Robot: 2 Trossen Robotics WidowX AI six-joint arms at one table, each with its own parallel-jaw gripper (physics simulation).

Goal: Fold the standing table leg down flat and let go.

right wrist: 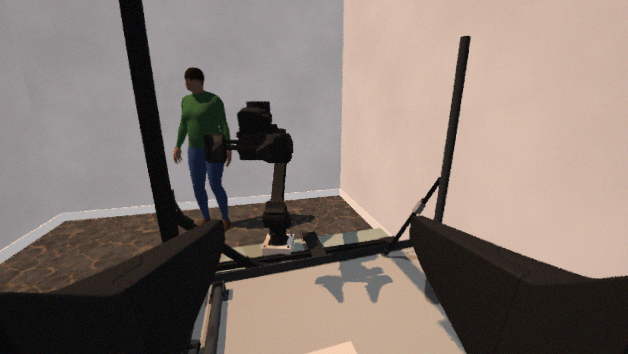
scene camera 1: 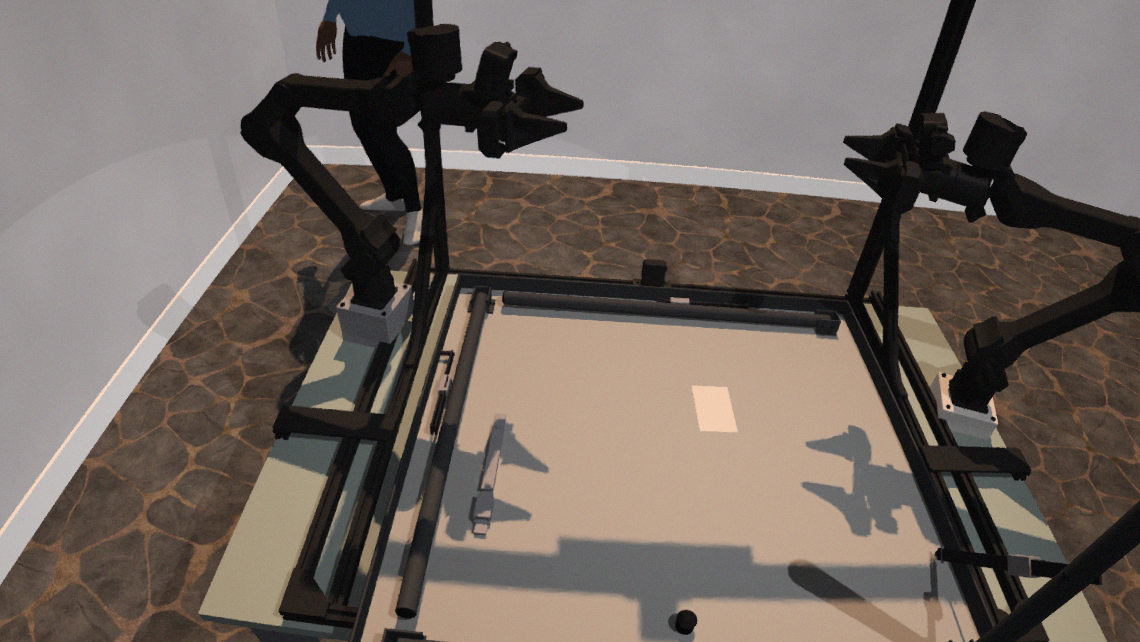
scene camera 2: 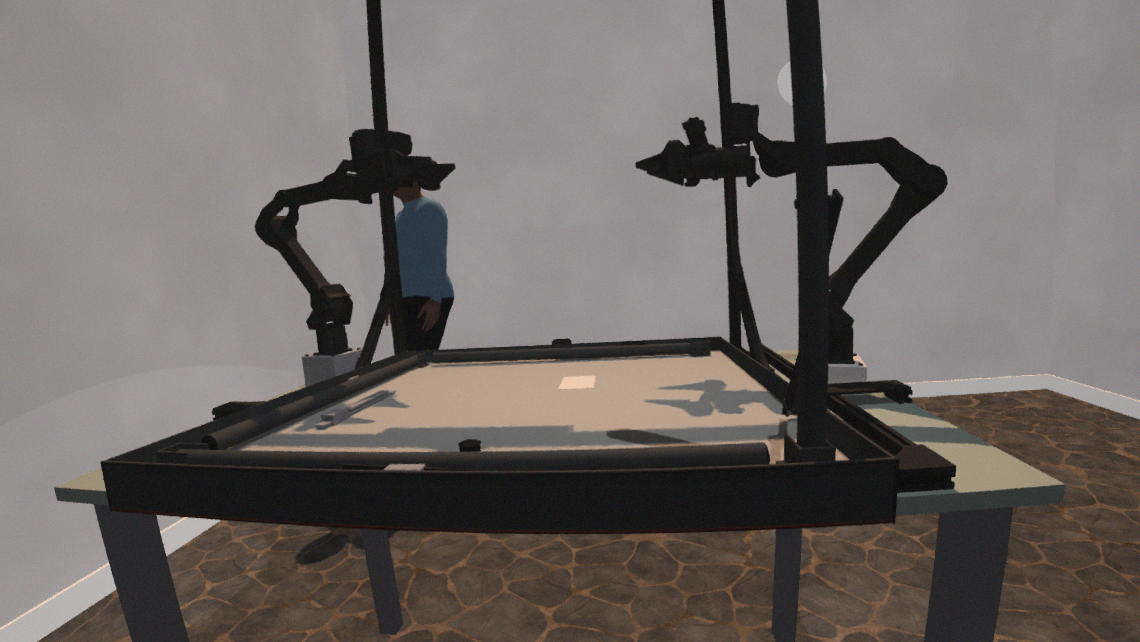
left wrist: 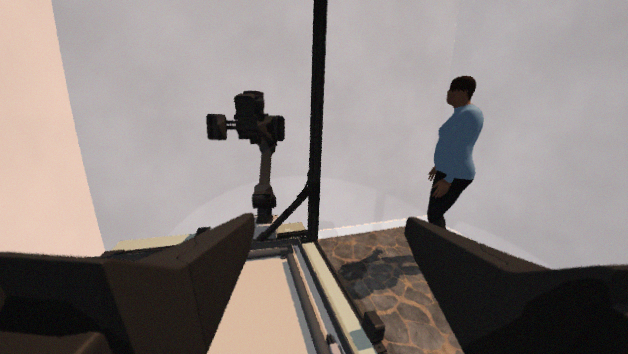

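Seen in the pictures: left gripper, fingertip midpoint: [right wrist: 234, 153] [scene camera 1: 844, 149] [scene camera 2: 641, 168] [left wrist: 330, 223]; right gripper, fingertip midpoint: [right wrist: 318, 227] [scene camera 1: 575, 115] [scene camera 2: 443, 162] [left wrist: 238, 127]; left arm's base, link origin: [right wrist: 278, 240] [scene camera 1: 967, 397] [scene camera 2: 833, 360]; right arm's base, link origin: [scene camera 1: 374, 295] [scene camera 2: 333, 352] [left wrist: 264, 220].
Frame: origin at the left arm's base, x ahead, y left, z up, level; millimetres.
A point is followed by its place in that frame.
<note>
The standing table leg [scene camera 1: 1104, 547] {x 75, y 528, z 301 mm} [scene camera 2: 807, 239] {x 70, y 532, z 214 mm} [right wrist: 452, 125] {x 74, y 518, z 411 mm} is a dark round tube. It rises upright from the near right corner of the upturned tabletop [scene camera 1: 606, 462] {x 562, y 354, z -4 mm} [scene camera 2: 494, 398] {x 524, y 319, z -4 mm} [right wrist: 280, 320] {x 339, y 67, z -10 mm}. A thin folding brace [scene camera 1: 981, 559] {x 72, y 413, z 94 mm} [right wrist: 419, 207] {x 68, y 455, z 163 mm} runs slantwise to it. Its upper part is out of scene camera 1's picture. My left gripper [scene camera 1: 847, 152] {x 347, y 0, z 382 mm} [scene camera 2: 638, 165] {x 347, y 0, z 382 mm} [left wrist: 330, 223] {x 347, y 0, z 382 mm} is open and empty, high above the table's right side, well apart from the leg. My right gripper [scene camera 1: 574, 115] {x 701, y 167, z 419 mm} [scene camera 2: 453, 169] {x 701, y 167, z 419 mm} [right wrist: 318, 227] {x 701, y 167, z 419 mm} is open and empty, high above the left side.
Folded legs lie flat along the left side [scene camera 1: 442, 446] {x 779, y 438, z 26 mm}, the back side [scene camera 1: 662, 307] {x 569, y -8, z 12 mm} and the front side [scene camera 2: 510, 457] {x 323, y 604, z 33 mm}. Dark rig posts [scene camera 1: 431, 159] {x 1012, y 20, z 228 mm} [scene camera 1: 942, 71] {x 200, y -239, z 464 mm} stand at the back corners. A loose-looking bracket [scene camera 1: 491, 470] {x 705, y 438, z 9 mm} lies on the left. A person [scene camera 2: 422, 247] stands behind.
</note>
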